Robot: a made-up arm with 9 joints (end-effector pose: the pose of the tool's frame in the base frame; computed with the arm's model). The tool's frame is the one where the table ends.
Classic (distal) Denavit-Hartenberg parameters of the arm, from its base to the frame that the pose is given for. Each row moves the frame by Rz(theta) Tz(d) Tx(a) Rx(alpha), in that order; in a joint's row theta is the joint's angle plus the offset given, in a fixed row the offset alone. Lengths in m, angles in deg.
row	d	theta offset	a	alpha
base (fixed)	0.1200	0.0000	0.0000	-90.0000
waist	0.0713	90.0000	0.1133	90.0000
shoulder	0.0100	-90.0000	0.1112	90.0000
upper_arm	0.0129	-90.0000	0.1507	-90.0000
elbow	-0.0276	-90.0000	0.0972	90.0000
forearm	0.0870	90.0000	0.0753	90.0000
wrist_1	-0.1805	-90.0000	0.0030	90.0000
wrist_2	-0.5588	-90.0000	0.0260	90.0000
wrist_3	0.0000	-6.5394	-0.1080	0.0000
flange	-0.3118	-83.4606	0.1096	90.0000
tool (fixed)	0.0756	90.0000	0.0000	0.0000
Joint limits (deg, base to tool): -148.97..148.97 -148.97..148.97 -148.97..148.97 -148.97..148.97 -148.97..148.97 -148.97..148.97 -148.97..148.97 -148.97..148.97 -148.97..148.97
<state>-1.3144 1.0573 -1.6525 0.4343 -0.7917 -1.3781 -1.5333 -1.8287 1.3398</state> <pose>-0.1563 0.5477 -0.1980 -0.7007 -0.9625 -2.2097</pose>
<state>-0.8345 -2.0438 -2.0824 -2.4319 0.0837 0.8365 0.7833 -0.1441 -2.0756</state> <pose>0.0264 -0.3584 -0.2298 -1.5380 -0.3725 -0.0149</pose>
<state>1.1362 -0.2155 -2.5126 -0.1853 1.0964 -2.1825 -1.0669 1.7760 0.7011</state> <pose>0.4829 -0.1839 -0.5621 2.9190 -0.2791 1.8243</pose>
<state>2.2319 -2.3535 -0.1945 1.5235 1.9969 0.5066 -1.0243 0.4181 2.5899</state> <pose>-0.6453 -0.1710 0.3154 -0.5626 0.1734 1.2952</pose>
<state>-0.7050 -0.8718 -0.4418 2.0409 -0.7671 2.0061 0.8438 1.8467 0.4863</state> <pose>-0.6364 0.6389 -0.0674 -0.0299 -1.1914 -0.5027</pose>
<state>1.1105 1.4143 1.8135 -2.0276 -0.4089 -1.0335 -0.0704 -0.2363 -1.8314</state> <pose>-0.0885 -0.3085 0.0812 -2.1250 0.5643 0.9324</pose>
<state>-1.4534 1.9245 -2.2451 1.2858 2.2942 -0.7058 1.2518 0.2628 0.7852</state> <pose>0.3206 0.6801 0.2585 -1.8363 -1.0332 -0.5390</pose>
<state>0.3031 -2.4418 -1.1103 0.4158 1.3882 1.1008 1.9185 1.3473 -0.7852</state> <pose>0.2759 0.7956 0.3274 -2.0592 0.0907 -0.6205</pose>
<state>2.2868 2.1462 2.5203 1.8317 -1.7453 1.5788 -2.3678 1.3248 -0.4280</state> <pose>-0.8000 -0.6353 0.1120 -1.9255 -0.5275 2.2725</pose>
